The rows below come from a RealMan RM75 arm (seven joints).
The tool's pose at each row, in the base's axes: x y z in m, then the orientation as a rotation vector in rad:
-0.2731 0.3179 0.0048 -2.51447 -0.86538 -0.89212
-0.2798 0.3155 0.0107 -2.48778 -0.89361 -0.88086
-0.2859 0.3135 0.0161 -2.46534 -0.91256 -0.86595
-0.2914 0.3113 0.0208 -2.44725 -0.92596 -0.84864
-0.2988 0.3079 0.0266 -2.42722 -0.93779 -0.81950
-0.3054 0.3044 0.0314 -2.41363 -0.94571 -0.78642
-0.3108 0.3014 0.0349 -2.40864 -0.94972 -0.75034
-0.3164 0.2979 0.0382 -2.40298 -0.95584 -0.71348
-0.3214 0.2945 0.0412 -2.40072 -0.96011 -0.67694
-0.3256 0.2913 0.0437 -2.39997 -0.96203 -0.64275
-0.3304 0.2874 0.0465 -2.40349 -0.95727 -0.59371
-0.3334 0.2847 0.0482 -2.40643 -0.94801 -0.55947
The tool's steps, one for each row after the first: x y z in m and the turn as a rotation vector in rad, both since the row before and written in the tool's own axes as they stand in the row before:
-0.0013 -0.0031 -0.0086 0.02651 0.00059 -0.01682
-0.0010 -0.0032 -0.0077 0.02482 -0.00152 -0.00986
-0.0012 -0.0028 -0.0069 0.02248 -0.00375 -0.00563
-0.0022 -0.0035 -0.0091 0.02962 -0.00898 -0.00207
-0.0025 -0.0030 -0.0080 0.02621 -0.01346 0.00152
-0.0025 -0.0025 -0.0062 0.02051 -0.01839 0.00511
-0.0031 -0.0024 -0.0063 0.02101 -0.01936 0.00365
-0.0030 -0.0020 -0.0057 0.01787 -0.02051 0.00498
-0.0028 -0.0016 -0.0049 0.01548 -0.01946 0.00615
-0.0034 -0.0017 -0.0056 0.01856 -0.02820 0.01441
-0.0024 -0.0009 -0.0035 0.01283 -0.01847 0.01426

